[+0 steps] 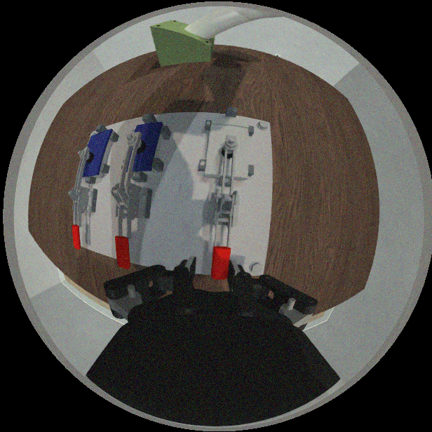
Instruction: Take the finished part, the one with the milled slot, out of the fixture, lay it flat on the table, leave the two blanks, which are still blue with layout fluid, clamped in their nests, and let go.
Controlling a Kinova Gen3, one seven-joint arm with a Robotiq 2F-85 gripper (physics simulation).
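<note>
The finished part (214, 156), pale and bare, lies in the right-hand nest of the light fixture plate (175, 225). A toggle clamp's arm (227, 172) reaches over it, with its tip on the part; the slot is hard to make out. That clamp's red handle (221, 263) points toward me. The two blue blanks (102, 147) (152, 145) sit in the left and middle nests under their own clamps. My gripper (211, 266) is partly open and empty. Its fingertips appear either side of the right-hand red handle, nearer the left of it; their height relative to it is unclear.
The left red handle (76, 237) and middle red handle (122, 252) stick out toward the near edge of the plate. Brown wooden table (325, 200) extends right of the plate. A green block (182, 47) with a pale curved piece (225, 22) stands beyond the plate.
</note>
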